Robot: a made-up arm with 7 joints.
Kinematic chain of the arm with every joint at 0, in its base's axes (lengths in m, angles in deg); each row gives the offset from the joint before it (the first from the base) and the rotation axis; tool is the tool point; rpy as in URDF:
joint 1: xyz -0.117 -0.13 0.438 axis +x
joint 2: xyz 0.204 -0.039 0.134 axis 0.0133 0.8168 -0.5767
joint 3: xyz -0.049 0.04 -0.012 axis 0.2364 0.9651 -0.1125
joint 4: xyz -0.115 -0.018 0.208 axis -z
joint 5: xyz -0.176 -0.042 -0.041 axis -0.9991 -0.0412 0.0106
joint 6: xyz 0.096 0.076 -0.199 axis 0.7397 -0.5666 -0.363
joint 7: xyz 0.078 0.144 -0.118 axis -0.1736 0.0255 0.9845
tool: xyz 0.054 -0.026 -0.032 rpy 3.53 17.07 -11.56
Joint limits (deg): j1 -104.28..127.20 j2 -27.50..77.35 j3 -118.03..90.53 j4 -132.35..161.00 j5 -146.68..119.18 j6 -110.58..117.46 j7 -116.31..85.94
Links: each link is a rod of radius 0.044 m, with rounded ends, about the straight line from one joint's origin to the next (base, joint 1, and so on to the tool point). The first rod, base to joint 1, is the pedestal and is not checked.
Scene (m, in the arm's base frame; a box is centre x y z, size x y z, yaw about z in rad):
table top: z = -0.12
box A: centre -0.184 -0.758 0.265 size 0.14 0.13 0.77 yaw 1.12
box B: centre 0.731 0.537 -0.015 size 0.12 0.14 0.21 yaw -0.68
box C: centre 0.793 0.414 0 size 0.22 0.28 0.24 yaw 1.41
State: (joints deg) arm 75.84 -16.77 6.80 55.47 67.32 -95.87 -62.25
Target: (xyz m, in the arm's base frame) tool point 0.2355 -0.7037 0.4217
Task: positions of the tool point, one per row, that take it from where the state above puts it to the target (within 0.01 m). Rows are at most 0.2 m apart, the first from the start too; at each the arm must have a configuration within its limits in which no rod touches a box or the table.
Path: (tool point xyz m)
1: -0.4379 -0.3922 0.4610
2: -0.3719 -0.4303 0.6373
3: -0.2564 -0.4231 0.7835
4: -0.1166 -0.3722 0.8754
5: 0.0167 -0.2921 0.9032
6: 0.0670 -0.4526 0.8590
7: 0.1225 -0.5886 0.7531
8: 0.1797 -0.6771 0.6000
9: 0.2355 -0.7037 0.4217

